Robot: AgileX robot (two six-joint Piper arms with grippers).
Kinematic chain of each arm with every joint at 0, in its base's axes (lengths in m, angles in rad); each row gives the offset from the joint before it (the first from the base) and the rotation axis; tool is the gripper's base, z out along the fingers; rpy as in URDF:
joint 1: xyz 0 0 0.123 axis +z
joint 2: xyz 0 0 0 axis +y
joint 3: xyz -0.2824 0 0.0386 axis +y
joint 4: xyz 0.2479 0 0.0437 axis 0.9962 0 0.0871
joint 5: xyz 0 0 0 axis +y
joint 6: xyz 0.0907 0 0.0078 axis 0.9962 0 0.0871
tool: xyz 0 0 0 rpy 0 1.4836 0
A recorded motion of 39 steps. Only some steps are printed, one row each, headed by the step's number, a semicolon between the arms.
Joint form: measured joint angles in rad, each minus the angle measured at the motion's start. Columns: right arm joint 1, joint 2, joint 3, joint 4, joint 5, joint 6; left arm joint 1, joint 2, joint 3, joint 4, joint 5, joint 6.
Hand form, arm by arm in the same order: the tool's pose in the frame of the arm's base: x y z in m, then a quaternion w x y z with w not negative. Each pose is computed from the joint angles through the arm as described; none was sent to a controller.
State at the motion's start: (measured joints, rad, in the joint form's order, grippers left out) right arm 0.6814 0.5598 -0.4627 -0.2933 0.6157 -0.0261; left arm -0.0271 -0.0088 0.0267 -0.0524 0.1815 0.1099
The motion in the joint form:
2: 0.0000 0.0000 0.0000 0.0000 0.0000 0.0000; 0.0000 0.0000 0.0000 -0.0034 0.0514 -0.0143
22: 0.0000 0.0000 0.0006 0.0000 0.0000 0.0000; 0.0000 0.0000 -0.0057 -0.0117 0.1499 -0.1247
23: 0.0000 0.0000 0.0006 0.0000 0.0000 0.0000; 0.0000 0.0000 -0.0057 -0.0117 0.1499 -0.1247
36: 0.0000 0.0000 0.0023 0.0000 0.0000 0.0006; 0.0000 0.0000 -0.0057 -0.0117 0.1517 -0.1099
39: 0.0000 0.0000 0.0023 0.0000 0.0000 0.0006; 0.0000 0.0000 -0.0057 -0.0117 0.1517 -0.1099
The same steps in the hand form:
2: 0.0919 0.0549 0.2740 0.46801 -0.36874 0.80280 0.02236; 0.0557 -0.0027 0.1834 0.64710 0.03023 0.76180 -0.00031
22: 0.0918 0.0549 0.2738 0.46776 -0.36882 0.80292 0.02230; 0.0536 -0.0034 0.1766 0.60989 -0.01275 0.79139 -0.03955
23: 0.0918 0.0549 0.2738 0.46776 -0.36882 0.80292 0.02230; 0.0536 -0.0034 0.1766 0.60989 -0.01275 0.79139 -0.03955
36: 0.0918 0.0548 0.2732 0.46702 -0.36882 0.80335 0.02225; 0.0536 -0.0034 0.1765 0.60945 -0.00686 0.79202 -0.03504
39: 0.0918 0.0548 0.2732 0.46702 -0.36882 0.80335 0.02225; 0.0536 -0.0034 0.1765 0.60945 -0.00686 0.79202 -0.03504

